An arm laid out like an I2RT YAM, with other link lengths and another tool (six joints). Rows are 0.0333 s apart.
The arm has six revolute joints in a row. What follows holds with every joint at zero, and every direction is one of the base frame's.
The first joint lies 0.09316 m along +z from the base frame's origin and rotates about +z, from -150 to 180 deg.
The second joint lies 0.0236 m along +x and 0.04 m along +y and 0.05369 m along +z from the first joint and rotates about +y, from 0 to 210 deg.
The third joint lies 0.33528 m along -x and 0.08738 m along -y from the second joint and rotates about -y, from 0 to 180 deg.
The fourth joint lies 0.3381 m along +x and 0.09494 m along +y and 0.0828 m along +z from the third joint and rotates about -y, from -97 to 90 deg.
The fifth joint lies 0.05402 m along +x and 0.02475 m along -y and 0.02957 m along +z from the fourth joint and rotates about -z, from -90 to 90 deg.
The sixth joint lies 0.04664 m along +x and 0.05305 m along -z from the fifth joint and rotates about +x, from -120 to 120 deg.
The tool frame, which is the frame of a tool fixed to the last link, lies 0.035 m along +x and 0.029 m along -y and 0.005 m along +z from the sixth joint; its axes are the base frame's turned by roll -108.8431, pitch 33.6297 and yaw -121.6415 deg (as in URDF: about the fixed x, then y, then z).
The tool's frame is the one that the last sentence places.
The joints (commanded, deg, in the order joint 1, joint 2, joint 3, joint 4, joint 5, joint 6), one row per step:
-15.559, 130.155, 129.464, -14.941, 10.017, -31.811
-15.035, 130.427, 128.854, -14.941, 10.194, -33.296
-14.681, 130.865, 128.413, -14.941, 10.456, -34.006
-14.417, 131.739, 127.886, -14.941, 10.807, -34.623
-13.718, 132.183, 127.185, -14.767, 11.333, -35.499
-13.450, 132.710, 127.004, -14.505, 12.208, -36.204
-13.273, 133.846, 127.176, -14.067, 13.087, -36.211
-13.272, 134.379, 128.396, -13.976, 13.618, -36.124
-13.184, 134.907, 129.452, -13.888, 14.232, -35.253
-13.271, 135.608, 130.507, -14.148, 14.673, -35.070
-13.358, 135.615, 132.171, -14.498, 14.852, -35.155
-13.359, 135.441, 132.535, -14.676, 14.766, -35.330
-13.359, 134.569, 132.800, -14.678, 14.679, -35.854
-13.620, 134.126, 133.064, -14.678, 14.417, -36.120
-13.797, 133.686, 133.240, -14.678, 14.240, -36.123
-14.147, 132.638, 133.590, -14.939, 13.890, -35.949
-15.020, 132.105, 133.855, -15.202, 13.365, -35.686
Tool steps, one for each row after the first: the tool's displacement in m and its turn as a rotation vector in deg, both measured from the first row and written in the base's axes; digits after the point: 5 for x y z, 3 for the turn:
0.00373, 0.00594, -0.00763, -1.101, 1.486, 0.759
0.00718, 0.00943, -0.01614, -1.559, 2.649, 1.071
0.01211, 0.01127, -0.03061, -1.829, 4.289, 1.205
0.01637, 0.01878, -0.04089, -2.512, 5.632, 1.688
0.01909, 0.02063, -0.04776, -3.267, 6.447, 1.349
0.02390, 0.02059, -0.05902, -3.407, 7.053, 0.712
0.02566, 0.01944, -0.05533, -3.664, 6.318, 0.147
0.02730, 0.01906, -0.05316, -3.237, 5.404, -0.636
0.02913, 0.01685, -0.05370, -3.221, 5.278, -1.201
0.02808, 0.01576, -0.04099, -3.624, 4.061, -1.485
0.02718, 0.01614, -0.03626, -3.829, 3.779, -1.369
0.02333, 0.01736, -0.02333, -4.504, 2.895, -1.189
0.02057, 0.01509, -0.01578, -4.818, 2.308, -1.158
0.01792, 0.01369, -0.00906, -4.914, 1.699, -1.191
0.01139, 0.01122, 0.00571, -4.941, 0.497, -1.297
0.00571, 0.00213, 0.01348, -4.721, -0.154, -1.748

